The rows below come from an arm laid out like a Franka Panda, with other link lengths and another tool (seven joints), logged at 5 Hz.
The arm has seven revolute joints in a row. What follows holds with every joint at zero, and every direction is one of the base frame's.
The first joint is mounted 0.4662 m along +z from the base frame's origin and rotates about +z.
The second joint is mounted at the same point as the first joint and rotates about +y.
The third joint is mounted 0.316 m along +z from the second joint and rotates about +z.
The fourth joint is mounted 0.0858 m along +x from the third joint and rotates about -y.
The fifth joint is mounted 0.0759 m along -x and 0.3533 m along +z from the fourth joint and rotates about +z.
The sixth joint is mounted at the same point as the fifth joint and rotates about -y.
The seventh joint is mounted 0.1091 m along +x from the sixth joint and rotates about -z.
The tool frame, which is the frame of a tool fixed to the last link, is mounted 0.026 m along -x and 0.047 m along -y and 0.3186 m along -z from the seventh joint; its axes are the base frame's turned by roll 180, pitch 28.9 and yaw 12.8 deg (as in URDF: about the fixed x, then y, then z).
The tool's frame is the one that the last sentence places.
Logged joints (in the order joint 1, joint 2, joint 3, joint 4, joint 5, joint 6, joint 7), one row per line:
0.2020 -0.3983 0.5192 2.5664 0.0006 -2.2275 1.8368
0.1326 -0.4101 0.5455 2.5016 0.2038 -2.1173 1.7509
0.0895 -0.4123 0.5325 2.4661 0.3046 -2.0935 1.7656
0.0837 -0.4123 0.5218 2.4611 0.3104 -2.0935 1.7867
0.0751 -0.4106 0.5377 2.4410 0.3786 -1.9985 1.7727
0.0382 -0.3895 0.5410 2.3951 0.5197 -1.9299 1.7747
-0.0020 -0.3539 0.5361 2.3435 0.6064 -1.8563 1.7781
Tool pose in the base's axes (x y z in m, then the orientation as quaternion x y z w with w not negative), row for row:
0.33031 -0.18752 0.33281 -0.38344 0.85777 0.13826 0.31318
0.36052 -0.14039 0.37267 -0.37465 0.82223 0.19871 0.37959
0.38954 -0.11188 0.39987 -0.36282 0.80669 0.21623 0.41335
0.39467 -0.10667 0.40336 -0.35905 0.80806 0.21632 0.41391
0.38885 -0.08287 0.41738 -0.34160 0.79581 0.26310 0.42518
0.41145 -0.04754 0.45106 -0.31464 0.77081 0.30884 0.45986
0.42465 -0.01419 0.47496 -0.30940 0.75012 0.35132 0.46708
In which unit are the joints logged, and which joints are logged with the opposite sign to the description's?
The joints are logged in radians. Opposite sign: joint 1, joint 3, joint 4, joint 6.
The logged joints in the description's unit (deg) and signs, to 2 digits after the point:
-11.57 -22.82 -29.75 -147.04 0.03 127.63 105.24
-7.60 -23.50 -31.25 -143.33 11.68 121.31 100.32
-5.13 -23.62 -30.51 -141.30 17.45 119.95 101.16
-4.80 -23.62 -29.90 -141.01 17.78 119.95 102.37
-4.30 -23.53 -30.81 -139.86 21.69 114.51 101.57
-2.19 -22.32 -31.00 -137.23 29.78 110.58 101.68
0.11 -20.28 -30.72 -134.27 34.74 106.36 101.88

